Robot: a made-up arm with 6 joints.
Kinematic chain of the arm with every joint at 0, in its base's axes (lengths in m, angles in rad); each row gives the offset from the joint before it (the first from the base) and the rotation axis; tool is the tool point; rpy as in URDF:
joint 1: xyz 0 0 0.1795 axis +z
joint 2: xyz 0 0 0 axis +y
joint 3: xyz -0.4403 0 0.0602 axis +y
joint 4: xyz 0.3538 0 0.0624 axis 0.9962 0 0.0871
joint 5: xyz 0 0 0 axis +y
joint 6: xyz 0.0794 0 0.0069 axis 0.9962 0 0.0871
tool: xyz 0 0 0 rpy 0 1.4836 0
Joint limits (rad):
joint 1: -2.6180..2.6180
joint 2: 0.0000..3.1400
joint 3: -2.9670..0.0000
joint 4: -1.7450..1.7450
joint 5: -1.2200..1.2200
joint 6: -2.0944..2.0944
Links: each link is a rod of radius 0.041 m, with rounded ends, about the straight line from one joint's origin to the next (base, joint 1, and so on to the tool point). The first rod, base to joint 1, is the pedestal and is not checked.
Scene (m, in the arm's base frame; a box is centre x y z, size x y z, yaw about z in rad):
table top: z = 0
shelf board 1: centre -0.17 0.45 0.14 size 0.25 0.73 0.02 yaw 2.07
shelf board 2: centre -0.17 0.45 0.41 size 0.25 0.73 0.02 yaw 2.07
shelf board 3: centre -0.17 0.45 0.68 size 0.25 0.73 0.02 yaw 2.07
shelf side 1: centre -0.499 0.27 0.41 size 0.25 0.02 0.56 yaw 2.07
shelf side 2: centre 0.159 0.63 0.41 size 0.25 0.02 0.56 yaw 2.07
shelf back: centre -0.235 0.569 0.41 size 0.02 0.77 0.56 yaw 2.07
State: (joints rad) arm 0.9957 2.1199 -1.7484 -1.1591 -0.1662 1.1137
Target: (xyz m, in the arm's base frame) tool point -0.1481 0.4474 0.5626
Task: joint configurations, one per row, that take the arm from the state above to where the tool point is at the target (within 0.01 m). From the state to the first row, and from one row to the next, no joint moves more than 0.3 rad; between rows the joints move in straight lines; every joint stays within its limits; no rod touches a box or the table.
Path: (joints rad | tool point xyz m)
1: 0.9123 2.0233 -1.6078 -1.3056 -0.1117 1.3493 | 0.4040 0.5361 0.4401
2: 0.8288 1.9266 -1.4671 -1.4520 -0.0572 1.5848 | 0.4217 0.4666 0.4418
3: 0.7454 1.8300 -1.3265 -1.5985 -0.0027 1.8204 | 0.4290 0.3962 0.4414
4: 0.6619 1.7334 -1.1859 -1.7450 0.0518 2.0559 | 0.4260 0.3267 0.4386
5: 0.9064 1.5437 -1.0811 -1.6136 -0.0193 1.8204 | 0.2867 0.3684 0.4899
6: 1.1509 1.3540 -0.9763 -1.4823 -0.0904 1.5848 | 0.1534 0.3610 0.5278
7: 1.3954 1.1643 -0.8715 -1.3509 -0.1615 1.3493 | 0.0428 0.3129 0.5520
8: 1.6400 0.9746 -0.7667 -1.2196 -0.2327 1.1137 | -0.0337 0.2376 0.5626
9: 1.7418 1.2487 -0.9869 -1.2126 -0.2673 1.1137 | -0.0794 0.3441 0.5788
10: 1.8436 1.5229 -1.2071 -1.2056 -0.3019 1.1137 | -0.1481 0.4474 0.5626

